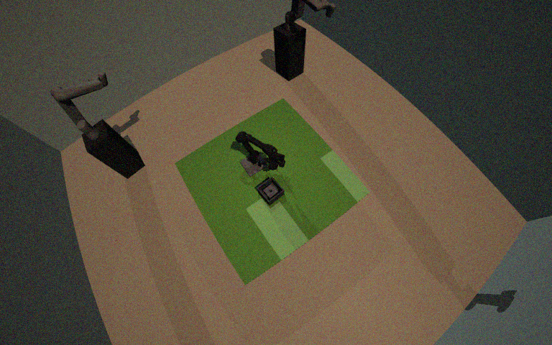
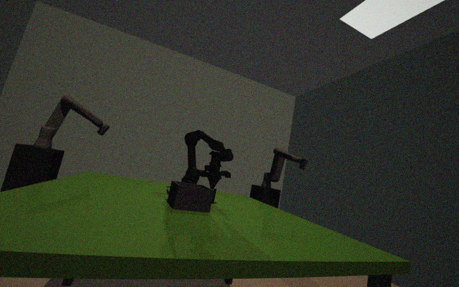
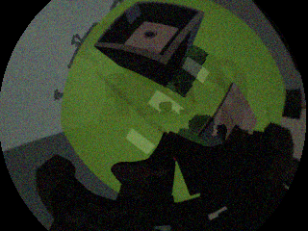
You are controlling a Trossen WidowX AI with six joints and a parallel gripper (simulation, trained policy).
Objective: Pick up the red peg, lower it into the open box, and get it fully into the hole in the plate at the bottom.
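Now: the small red peg 40 mm below my gripper tip, 30 mm to the left of it and 30 mm behind it. Also, from my gripper tip: dark box 150 mm to the right, 130 mm ahead, 50 mm below.
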